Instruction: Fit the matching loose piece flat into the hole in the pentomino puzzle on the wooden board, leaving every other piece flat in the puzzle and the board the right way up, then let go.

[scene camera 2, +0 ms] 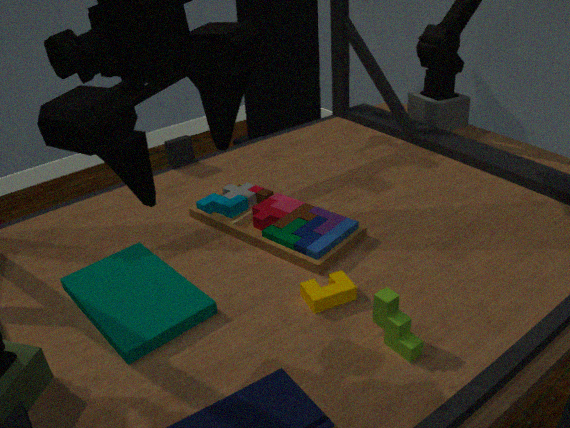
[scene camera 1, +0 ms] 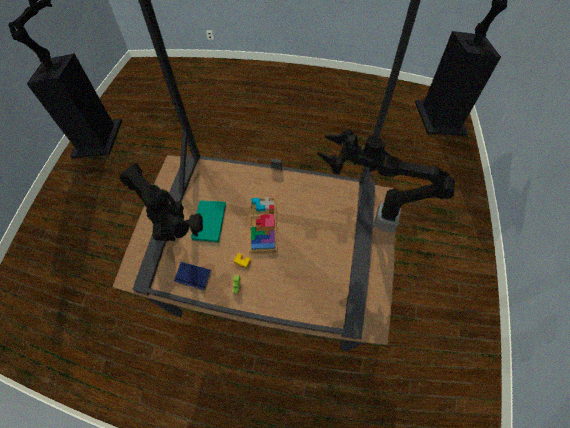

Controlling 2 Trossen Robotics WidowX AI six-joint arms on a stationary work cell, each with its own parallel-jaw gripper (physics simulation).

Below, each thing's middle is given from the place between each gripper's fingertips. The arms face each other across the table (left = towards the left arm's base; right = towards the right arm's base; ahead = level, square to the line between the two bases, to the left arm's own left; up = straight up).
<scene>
I see the small dark block (scene camera 2: pixel 179 151) 35 cm below my left hand, 18 cm to the right of it and 18 cm behind it. The rest, counted from my left hand: yellow u-shaped piece (scene camera 2: pixel 341 289) 37 cm below, 33 cm to the right, 31 cm ahead; then cyan piece (scene camera 2: pixel 231 207) 37 cm below, 26 cm to the right, 4 cm ahead; then wooden board (scene camera 2: pixel 241 227) 38 cm below, 24 cm to the right, 13 cm ahead.
Right now the lime green stepped piece (scene camera 2: pixel 386 314) is 12 cm ahead of my right hand, 16 cm to the left of it and 22 cm below it. From my right hand the other things lie so: yellow u-shaped piece (18 cm to the left, 24 cm below); teal slab (scene camera 2: pixel 137 302) (19 cm behind, 2 cm to the left, 24 cm below); wooden board (17 cm behind, 27 cm to the left, 24 cm below).
</scene>
